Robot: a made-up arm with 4 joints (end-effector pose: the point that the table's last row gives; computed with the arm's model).
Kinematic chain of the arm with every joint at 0, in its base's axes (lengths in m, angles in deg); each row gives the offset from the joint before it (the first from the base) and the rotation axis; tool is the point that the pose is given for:
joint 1: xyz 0 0 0.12 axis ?
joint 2: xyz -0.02 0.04 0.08 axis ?
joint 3: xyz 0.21 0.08 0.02 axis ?
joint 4: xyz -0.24 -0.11 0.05 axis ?
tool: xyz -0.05 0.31 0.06
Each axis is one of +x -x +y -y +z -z.
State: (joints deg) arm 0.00 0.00 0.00 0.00
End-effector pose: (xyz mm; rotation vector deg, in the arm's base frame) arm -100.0 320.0 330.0 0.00 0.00 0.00
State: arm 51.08 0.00 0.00 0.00
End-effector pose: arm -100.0 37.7 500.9 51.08 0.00 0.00
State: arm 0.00 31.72 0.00 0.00
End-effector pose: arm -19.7 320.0 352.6 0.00 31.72 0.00
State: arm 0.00 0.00 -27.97 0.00
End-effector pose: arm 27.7 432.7 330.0 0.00 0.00 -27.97
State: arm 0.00 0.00 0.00 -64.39
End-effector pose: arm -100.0 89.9 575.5 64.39 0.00 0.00
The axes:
joint 1: +x
joint 2: +y
joint 3: +z
joint 4: -x

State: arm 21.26 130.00 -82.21 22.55
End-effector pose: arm -251.6 479.6 85.3 -90.63 111.48 -0.46
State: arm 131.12 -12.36 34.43 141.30
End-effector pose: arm 161.7 240.8 -72.4 -13.55 -15.11 -33.13
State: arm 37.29 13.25 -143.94 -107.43
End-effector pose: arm 343.3 185.4 703.4 41.65 -82.34 -127.26
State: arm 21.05 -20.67 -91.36 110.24
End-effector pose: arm 117.7 431.5 150.7 -52.40 78.97 -54.18
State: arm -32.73 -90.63 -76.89 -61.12
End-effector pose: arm -391.9 448.4 78.7 80.74 -100.23 15.49
